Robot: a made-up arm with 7 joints.
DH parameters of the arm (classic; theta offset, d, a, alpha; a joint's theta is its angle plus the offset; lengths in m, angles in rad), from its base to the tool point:
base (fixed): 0 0 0 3.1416
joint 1: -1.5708 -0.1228 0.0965 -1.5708
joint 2: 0 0.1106 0.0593 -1.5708
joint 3: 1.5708 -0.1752 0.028 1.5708
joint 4: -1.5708 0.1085 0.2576 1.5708
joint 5: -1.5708 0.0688 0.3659 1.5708
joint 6: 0 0.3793 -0.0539 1.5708
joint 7: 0 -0.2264 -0.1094 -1.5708
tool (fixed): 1.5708 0.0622 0 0
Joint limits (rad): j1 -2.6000..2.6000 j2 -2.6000..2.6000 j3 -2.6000..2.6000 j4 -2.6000..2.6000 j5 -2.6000..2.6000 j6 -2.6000..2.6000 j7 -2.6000..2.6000
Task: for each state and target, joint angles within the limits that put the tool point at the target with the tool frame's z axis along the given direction. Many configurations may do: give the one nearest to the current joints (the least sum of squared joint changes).
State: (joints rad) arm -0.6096 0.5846 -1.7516 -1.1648 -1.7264 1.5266 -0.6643
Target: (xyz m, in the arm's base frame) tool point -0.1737 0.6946 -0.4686 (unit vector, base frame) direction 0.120 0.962 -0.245
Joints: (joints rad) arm -1.3001 -0.2037 -0.8051 -0.5729 -2.1004 1.5270 -0.3366
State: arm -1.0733 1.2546 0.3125 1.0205 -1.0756 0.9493 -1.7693
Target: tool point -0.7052 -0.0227 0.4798 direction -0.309 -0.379 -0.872
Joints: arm -1.9272 1.1322 -0.4212 1.7725 -1.4500 1.2393 -2.2556
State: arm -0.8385 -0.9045 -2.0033 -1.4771 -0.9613 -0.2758 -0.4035
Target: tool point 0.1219 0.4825 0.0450 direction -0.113 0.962 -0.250
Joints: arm -0.7918 -0.6554 -1.8947 -1.4504 -0.5921 0.5613 -0.2897
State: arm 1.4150 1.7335 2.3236 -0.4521 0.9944 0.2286 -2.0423
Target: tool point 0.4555 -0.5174 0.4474 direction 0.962 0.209 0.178
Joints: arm 1.8346 1.1939 1.8817 -0.2664 0.9056 0.6384 -2.4408
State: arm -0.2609 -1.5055 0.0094 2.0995 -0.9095 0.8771 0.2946
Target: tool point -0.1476 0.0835 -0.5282 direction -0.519 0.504 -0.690
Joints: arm -0.5838 -1.0400 -0.0904 1.8230 -1.5887 0.5988 0.3474
